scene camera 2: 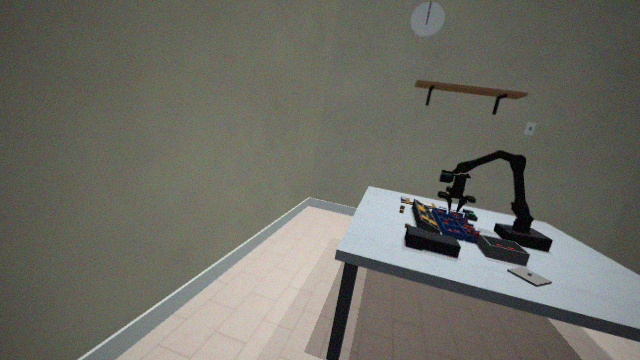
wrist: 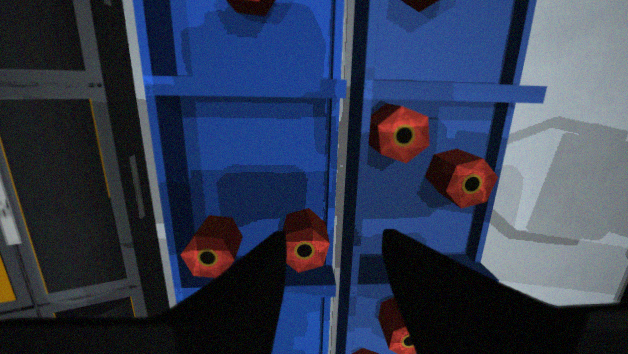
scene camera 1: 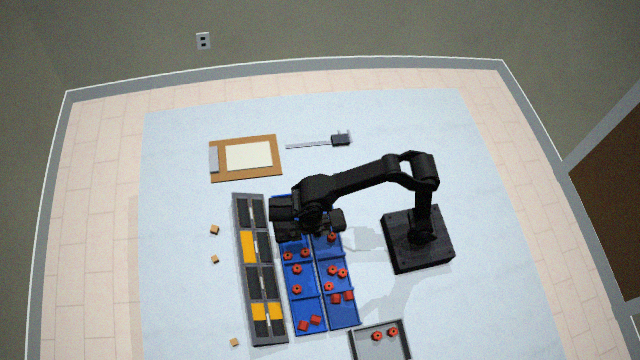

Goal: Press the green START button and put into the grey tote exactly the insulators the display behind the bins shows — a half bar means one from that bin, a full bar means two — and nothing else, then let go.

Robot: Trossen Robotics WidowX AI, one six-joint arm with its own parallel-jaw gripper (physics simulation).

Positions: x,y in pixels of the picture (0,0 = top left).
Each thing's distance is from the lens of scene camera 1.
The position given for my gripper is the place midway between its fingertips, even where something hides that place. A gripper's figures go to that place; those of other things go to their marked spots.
my gripper [scene camera 1: 308,237]: 111 cm
display strip [scene camera 1: 271,340]: 105 cm
brown board with cream pad [scene camera 1: 250,157]: 130 cm
The marked spots on the display strip and the brown board with cream pad are 60 cm apart.
